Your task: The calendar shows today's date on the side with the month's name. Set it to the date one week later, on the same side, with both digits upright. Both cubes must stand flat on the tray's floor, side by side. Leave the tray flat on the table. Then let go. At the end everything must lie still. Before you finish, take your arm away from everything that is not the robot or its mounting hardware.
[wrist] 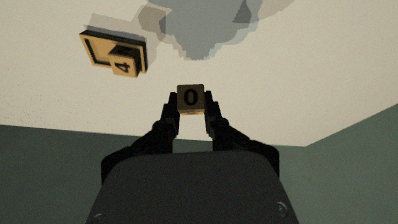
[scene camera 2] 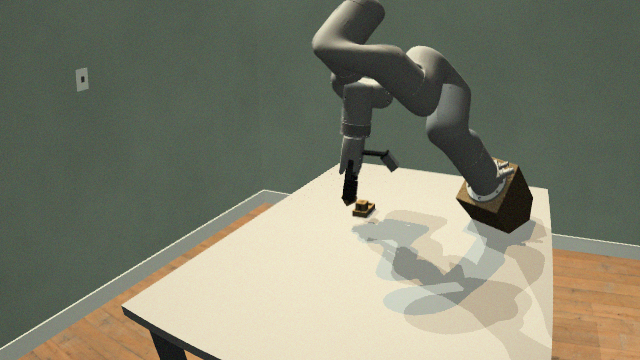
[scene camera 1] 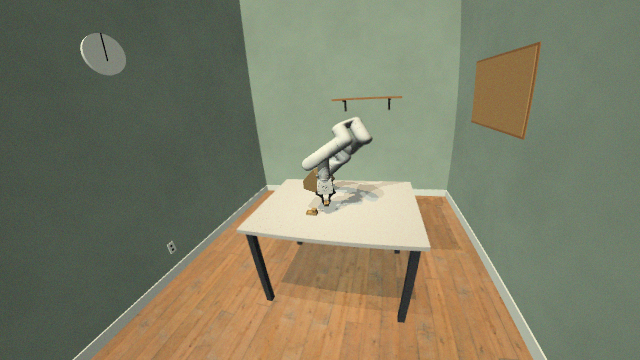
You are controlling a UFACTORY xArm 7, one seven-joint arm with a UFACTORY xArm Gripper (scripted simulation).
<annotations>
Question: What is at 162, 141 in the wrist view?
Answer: The gripper.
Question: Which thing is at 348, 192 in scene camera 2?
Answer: The gripper.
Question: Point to a wooden calendar tray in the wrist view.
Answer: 97, 45
</annotations>
